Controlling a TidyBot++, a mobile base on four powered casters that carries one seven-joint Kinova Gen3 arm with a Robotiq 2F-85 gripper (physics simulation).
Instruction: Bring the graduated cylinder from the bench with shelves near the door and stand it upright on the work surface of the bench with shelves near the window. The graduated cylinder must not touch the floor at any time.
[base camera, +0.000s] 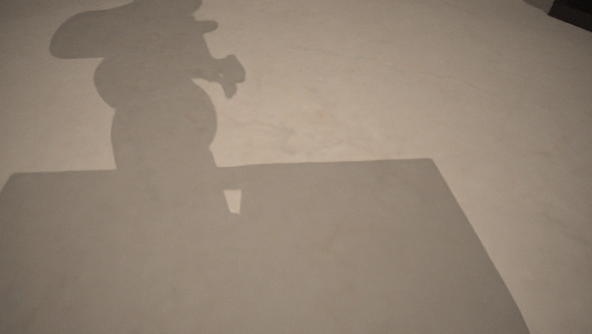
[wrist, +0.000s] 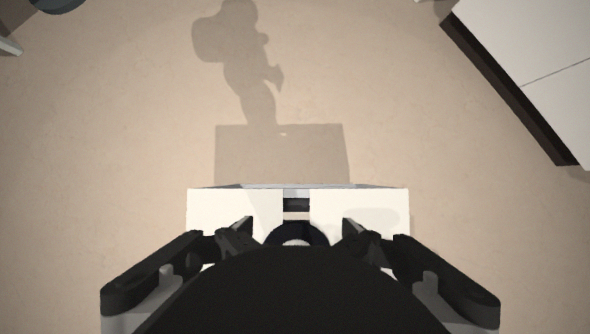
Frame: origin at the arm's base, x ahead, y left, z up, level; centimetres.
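Where they show: gripper, fingertip midpoint: (wrist: 297, 226).
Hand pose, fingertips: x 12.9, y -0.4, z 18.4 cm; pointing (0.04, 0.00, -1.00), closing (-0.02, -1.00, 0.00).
After its pixels a point has its place.
My gripper (wrist: 297, 226) @(x 12.9, y -0.4, z 18.4 cm) is open and empty in the wrist view, its two black fingers wide apart above the white top of my own base. The graduated cylinder does not show in either view. Neither bench with shelves can be made out in the base camera view or the wrist view.
A white cabinet-like block (wrist: 537, 55) @(x 63.2, y -91.5, z -19.4 cm) with a dark lower edge stands at the upper right of the wrist view. A dark corner (base camera: 575, 15) @(x 90.4, y -77.3, z -37.2 cm) shows at the top right of the base camera view. A dark round object (wrist: 57, 5) @(x 114.5, y 135.1, z -36.6 cm) is at the wrist view's top left.
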